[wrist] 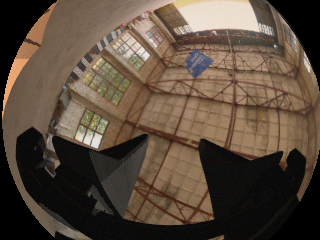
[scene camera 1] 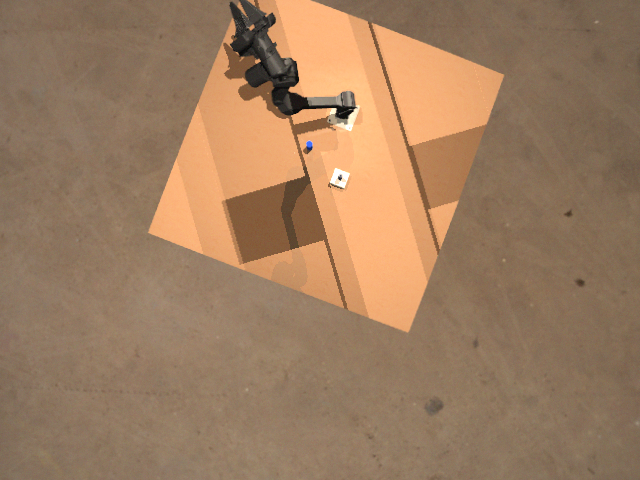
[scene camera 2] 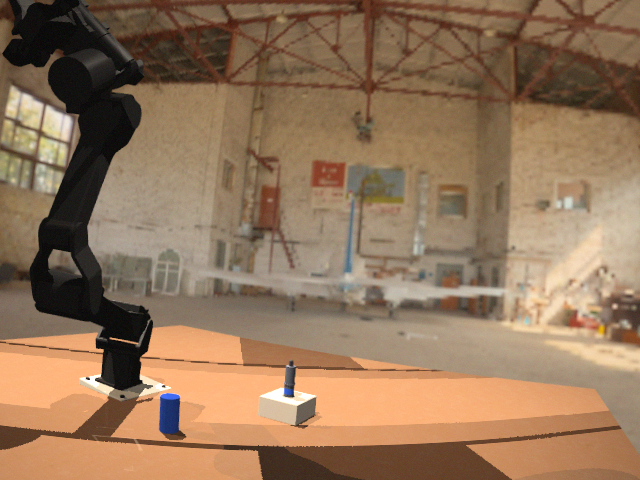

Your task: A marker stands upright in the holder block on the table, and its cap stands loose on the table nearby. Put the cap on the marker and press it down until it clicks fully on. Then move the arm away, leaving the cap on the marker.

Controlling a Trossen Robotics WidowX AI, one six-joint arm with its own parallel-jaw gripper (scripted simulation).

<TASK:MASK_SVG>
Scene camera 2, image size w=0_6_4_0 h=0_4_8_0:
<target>my gripper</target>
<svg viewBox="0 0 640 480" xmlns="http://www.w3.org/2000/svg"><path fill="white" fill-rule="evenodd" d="M2 54L14 66L21 67L33 64L33 66L41 68L47 64L51 54L56 49L64 51L63 55L65 56L89 49L94 42L104 35L110 34L108 31L110 27L108 27L106 22L100 23L96 19L97 17L87 9L89 4L85 0L55 0L52 5L40 2L35 3L33 0L9 0L15 17L14 28L11 34L20 34L22 39L11 39L11 42Z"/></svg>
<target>blue marker cap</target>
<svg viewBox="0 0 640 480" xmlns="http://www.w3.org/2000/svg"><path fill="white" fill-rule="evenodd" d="M165 393L160 395L159 431L164 434L177 433L179 431L181 398L174 393Z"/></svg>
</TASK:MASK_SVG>
